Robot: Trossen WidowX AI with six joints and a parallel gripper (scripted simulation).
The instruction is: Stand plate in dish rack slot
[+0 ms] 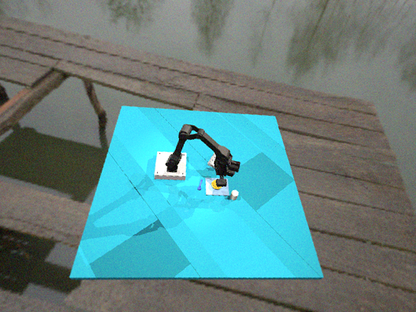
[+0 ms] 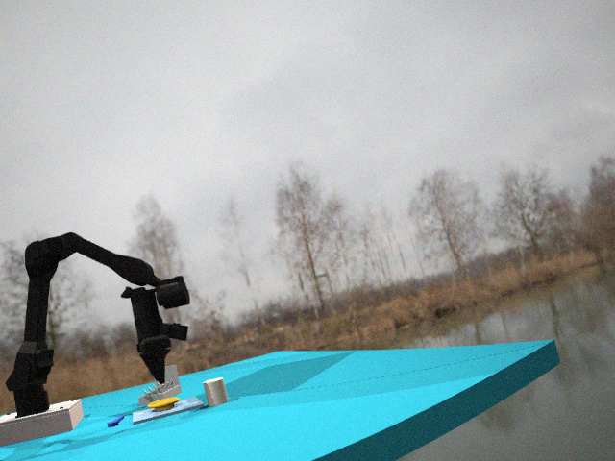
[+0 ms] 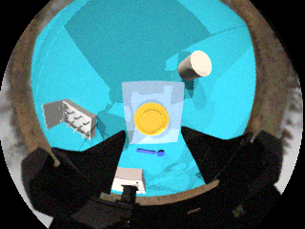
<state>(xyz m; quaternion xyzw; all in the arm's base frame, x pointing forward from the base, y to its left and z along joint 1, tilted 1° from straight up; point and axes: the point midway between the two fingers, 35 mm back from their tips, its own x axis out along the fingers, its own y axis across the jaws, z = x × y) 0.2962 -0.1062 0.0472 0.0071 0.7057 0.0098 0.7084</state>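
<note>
The yellow plate lies 5 cm below my gripper tip. From my gripper tip the other things lie so: cream cup: 10 cm ahead, 8 cm to the right, 4 cm below; blue spoon: 11 cm behind, 6 cm below; grey dish rack: 21 cm to the left, 4 cm below, 1 cm ahead.
</note>
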